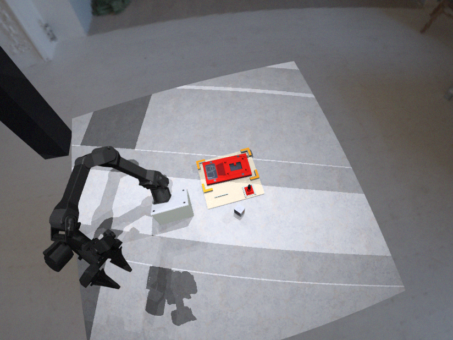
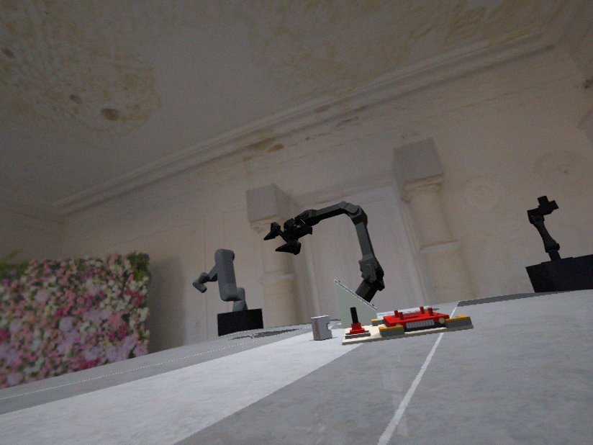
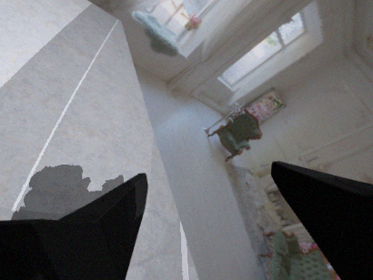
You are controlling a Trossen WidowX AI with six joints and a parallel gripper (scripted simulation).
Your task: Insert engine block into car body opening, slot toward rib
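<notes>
The grey engine block lies 360 mm ahead of my gripper tip, 330 mm below it and 280 mm to the left of it.
</notes>
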